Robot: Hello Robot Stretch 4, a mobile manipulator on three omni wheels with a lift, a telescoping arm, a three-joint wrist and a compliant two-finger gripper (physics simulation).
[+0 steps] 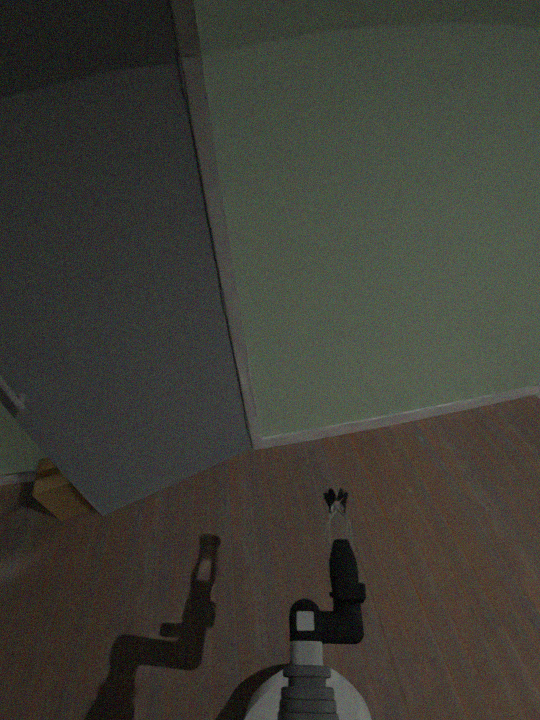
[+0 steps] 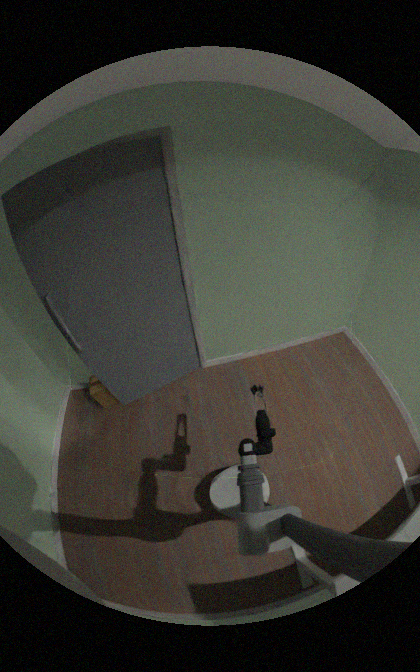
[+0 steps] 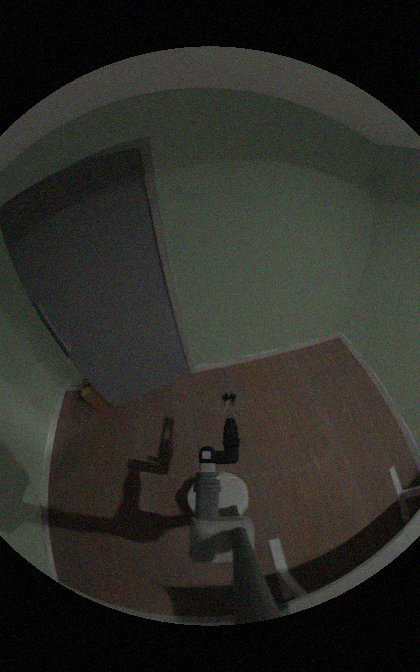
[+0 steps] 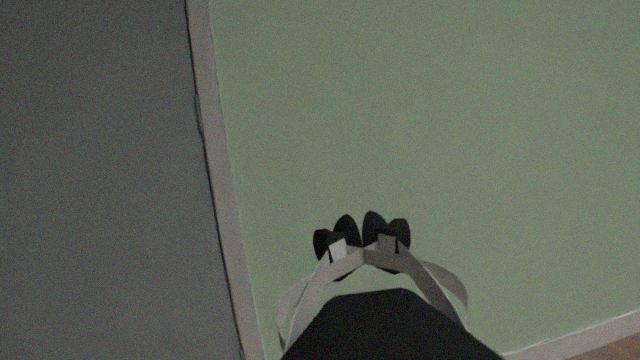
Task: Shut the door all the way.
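Observation:
The grey door stands ajar on the left, swung into the room, with its hinge side at the pale frame. Its long handle is on the far left edge. My gripper is shut with nothing between the fingertips. It is in front of the green wall, to the right of the door frame, and apart from the door. The door's far side is hidden.
A yellow-brown wooden object is on the floor behind the door's free edge. The green wall has a pale baseboard. White bars stand at the lower right.

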